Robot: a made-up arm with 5 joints.
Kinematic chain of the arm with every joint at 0, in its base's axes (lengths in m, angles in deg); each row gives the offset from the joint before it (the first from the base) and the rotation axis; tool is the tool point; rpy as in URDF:
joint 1: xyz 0.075 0 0.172 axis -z
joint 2: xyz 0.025 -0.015 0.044 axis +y
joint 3: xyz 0.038 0 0.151 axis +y
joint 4: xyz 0.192 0 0.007 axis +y
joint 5: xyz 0.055 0.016 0 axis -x
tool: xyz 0 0 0 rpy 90 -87.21 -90
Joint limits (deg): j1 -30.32..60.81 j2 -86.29..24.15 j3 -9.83..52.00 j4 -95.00..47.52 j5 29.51..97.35
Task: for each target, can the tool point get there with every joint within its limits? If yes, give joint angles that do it. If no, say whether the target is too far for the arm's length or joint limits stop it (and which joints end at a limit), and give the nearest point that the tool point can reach.
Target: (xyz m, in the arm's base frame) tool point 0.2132 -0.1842 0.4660
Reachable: yes | joints 53.36 -8.11 -1.88 -78.89 60.51
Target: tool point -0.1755 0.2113 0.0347
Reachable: no: joint limits stop it (at a limit: joint 1, joint 2, joint 3, joint 4) | nearest point 0.1986 0.0734 0.1077 | short by 0.405 m
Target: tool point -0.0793 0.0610 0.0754
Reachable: no: joint limits stop it (at a limit: joint 1, joint 2, joint 3, joint 4) | nearest point 0.1986 0.0734 0.1077 | short by 0.280 m
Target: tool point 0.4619 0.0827 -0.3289
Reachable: no: too far | nearest point 0.2856 0.0450 0.1097 | short by 0.474 m
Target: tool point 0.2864 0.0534 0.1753
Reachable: yes | joints -13.92 3.06 43.92 31.55 44.41
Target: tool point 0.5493 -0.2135 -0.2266
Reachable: no: too far | nearest point 0.3157 -0.1083 0.1363 | short by 0.444 m
